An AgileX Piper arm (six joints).
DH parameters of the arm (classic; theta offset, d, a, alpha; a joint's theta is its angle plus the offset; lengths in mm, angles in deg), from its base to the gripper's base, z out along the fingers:
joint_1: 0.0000 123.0 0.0 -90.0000
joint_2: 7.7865 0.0 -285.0 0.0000
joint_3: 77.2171 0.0 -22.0 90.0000
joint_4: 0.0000 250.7 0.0 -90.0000
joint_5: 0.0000 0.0 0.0 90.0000
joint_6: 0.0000 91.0 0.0 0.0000
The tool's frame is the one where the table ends.
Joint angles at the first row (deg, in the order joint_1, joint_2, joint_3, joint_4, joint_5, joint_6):
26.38 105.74 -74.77 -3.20 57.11 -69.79
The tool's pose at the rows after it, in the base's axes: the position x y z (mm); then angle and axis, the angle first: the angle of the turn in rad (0 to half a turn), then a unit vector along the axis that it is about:
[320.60, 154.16, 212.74, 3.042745, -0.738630, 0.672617, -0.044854]
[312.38, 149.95, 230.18, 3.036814, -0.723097, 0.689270, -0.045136]
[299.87, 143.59, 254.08, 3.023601, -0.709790, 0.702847, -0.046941]
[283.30, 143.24, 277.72, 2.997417, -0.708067, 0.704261, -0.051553]
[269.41, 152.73, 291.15, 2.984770, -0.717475, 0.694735, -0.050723]
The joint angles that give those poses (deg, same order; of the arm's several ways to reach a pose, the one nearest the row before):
26.38 104.31 -74.77 -3.20 58.34 -67.47
26.38 101.38 -74.77 -3.20 61.01 -65.00
26.38 97.22 -74.77 -3.20 64.43 -63.01
27.72 92.94 -74.77 -3.40 67.20 -61.53
30.48 90.90 -75.38 -3.40 69.29 -60.44

